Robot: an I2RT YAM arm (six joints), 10 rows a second.
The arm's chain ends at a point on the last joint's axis. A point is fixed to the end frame.
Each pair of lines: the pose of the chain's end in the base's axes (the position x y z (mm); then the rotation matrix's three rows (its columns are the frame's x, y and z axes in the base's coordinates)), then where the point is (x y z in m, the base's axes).
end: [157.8 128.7 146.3], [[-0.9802 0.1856 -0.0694], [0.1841 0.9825 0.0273], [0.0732 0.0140 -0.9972]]
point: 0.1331 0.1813 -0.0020
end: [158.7 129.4 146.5], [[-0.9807 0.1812 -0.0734], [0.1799 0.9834 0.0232], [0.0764 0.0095 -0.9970]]
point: 0.1332 0.1813 -0.0019
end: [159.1 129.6 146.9], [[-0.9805 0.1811 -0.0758], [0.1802 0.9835 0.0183], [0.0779 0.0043 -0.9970]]
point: 0.1333 0.1808 -0.0017
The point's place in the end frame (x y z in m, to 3 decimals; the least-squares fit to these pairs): 0.023 0.045 0.151
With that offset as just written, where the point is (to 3 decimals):
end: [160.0 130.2 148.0], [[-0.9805 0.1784 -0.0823], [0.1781 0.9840 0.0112], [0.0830 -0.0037 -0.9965]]
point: 0.133 0.180 -0.001
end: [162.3 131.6 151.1], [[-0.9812 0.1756 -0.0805], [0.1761 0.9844 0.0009], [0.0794 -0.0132 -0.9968]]
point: 0.135 0.180 0.002
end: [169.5 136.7 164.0], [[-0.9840 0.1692 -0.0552], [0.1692 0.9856 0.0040], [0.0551 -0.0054 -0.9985]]
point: 0.146 0.186 0.014
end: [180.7 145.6 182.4], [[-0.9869 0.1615 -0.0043], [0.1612 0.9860 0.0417], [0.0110 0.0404 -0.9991]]
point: 0.165 0.200 0.034
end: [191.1 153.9 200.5], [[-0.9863 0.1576 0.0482], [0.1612 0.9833 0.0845], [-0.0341 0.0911 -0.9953]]
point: 0.183 0.215 0.054
